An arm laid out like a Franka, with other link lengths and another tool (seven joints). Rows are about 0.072 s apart.
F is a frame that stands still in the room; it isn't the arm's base.
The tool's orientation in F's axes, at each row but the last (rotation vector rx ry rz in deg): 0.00 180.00 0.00; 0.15 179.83 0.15; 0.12 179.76 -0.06; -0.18 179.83 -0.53; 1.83 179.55 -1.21; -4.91 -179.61 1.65; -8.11 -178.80 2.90; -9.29 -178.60 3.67; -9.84 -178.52 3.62; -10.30 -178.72 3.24; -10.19 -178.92 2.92
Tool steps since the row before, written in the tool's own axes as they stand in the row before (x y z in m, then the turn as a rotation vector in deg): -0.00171 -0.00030 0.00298 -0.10 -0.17 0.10; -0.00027 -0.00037 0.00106 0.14 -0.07 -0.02; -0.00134 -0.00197 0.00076 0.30 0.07 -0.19; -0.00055 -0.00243 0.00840 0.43 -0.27 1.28; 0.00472 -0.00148 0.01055 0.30 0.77 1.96; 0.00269 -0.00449 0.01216 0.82 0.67 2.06; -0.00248 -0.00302 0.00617 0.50 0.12 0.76; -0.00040 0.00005 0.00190 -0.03 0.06 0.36; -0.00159 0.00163 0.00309 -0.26 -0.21 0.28; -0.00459 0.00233 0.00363 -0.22 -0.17 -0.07; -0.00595 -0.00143 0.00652 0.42 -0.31 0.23
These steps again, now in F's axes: 0.00171 -0.00030 -0.00298 0.10 -0.17 -0.10; 0.00027 -0.00037 -0.00106 -0.14 -0.07 0.02; 0.00134 -0.00197 -0.00075 -0.30 0.07 0.19; 0.00058 -0.00248 -0.00838 -0.43 -0.28 -1.28; -0.00467 -0.00153 -0.01057 -0.27 0.75 -1.97; -0.00300 -0.00456 -0.01206 -0.79 0.68 -2.07; 0.00208 -0.00343 -0.00611 -0.50 0.14 -0.76; 0.00036 -0.00007 -0.00191 0.03 0.04 -0.36; 0.00169 0.00132 -0.00318 0.23 -0.25 -0.28; 0.00476 0.00166 -0.00378 0.20 -0.19 0.07; 0.00565 -0.00230 -0.00654 -0.46 -0.27 -0.21
